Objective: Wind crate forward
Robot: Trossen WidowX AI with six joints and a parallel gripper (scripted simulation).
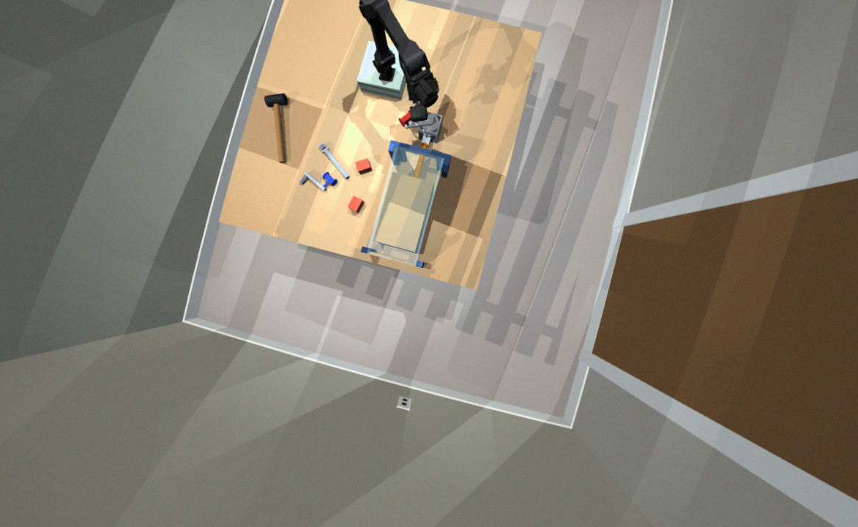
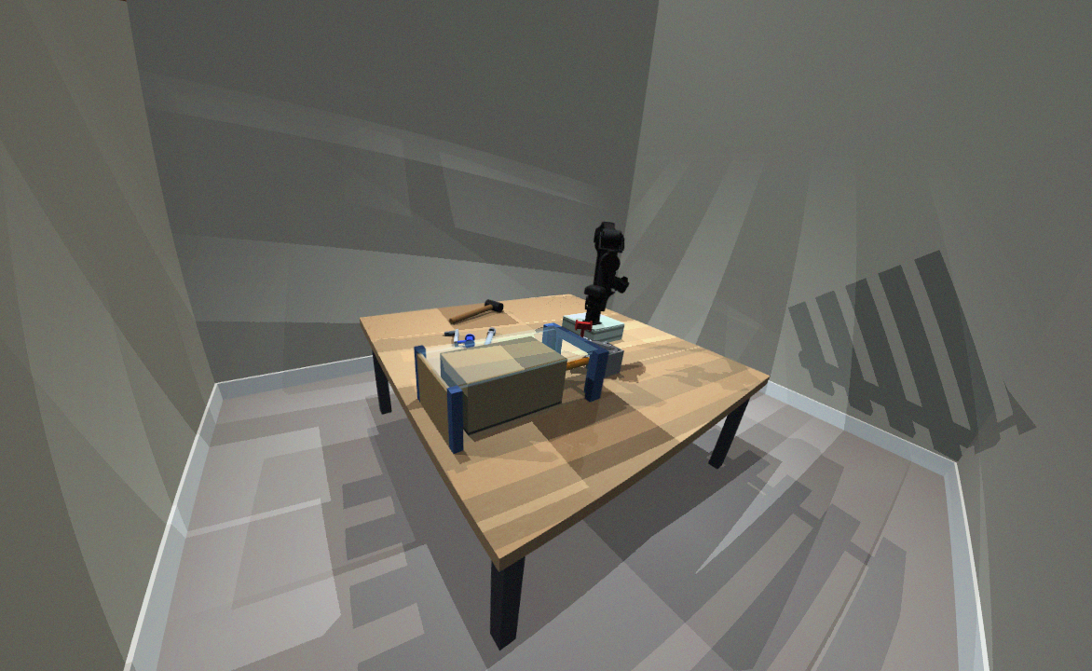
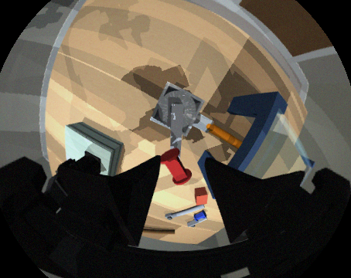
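Now: gripper tip 8 cm above the red knob, 5 cm to the left of it and 1 cm short of it. From my gripper tip the other things lie so: orange strap: 15 cm below, 5 cm ahead, 4 cm to the left; then winch handle: 11 cm below, 1 cm to the right; then blue steel frame: 14 cm ahead, 11 cm below, 4 cm to the left.
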